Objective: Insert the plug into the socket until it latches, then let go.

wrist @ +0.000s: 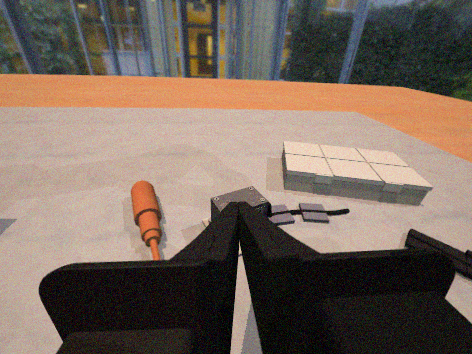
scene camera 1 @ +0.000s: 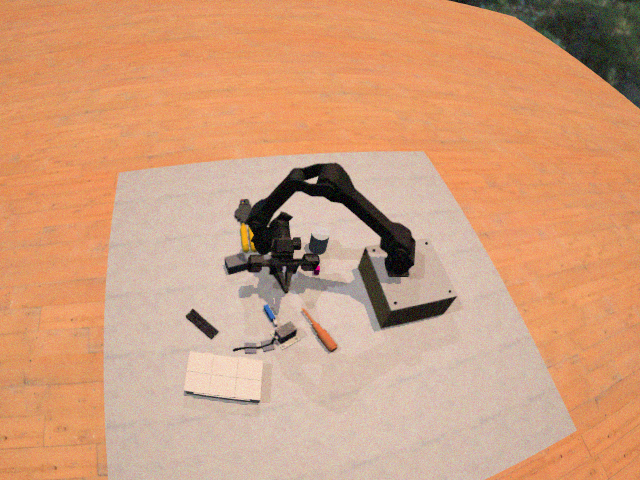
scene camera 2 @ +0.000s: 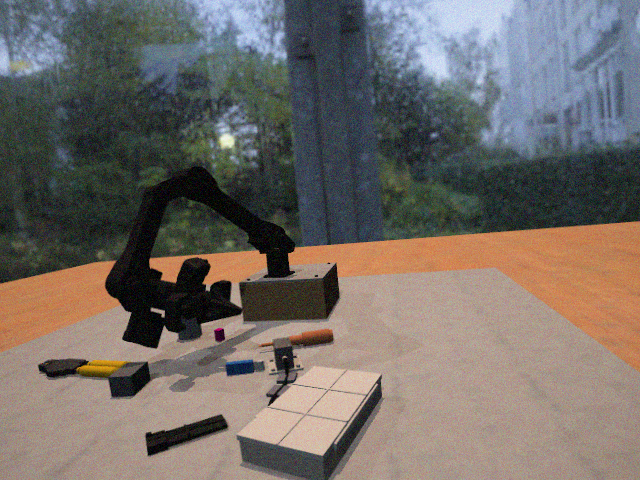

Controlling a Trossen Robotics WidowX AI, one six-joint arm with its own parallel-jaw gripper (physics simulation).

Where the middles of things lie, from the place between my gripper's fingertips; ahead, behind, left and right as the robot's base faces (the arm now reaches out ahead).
Scene:
Now: the grey socket [scene camera 2: 283,350] 8 cm to the left of my hand and 8 cm below it. Round my hand: orange-handled screwdriver [wrist: 147,215] 9 cm below, 9 cm behind, 6 cm to the left; then dark grey block [scene camera 2: 128,380] 15 cm to the right, 14 cm ahead, 8 cm below; then black bar [scene camera 2: 156,442] 23 cm ahead, 9 cm below, 5 cm to the left.

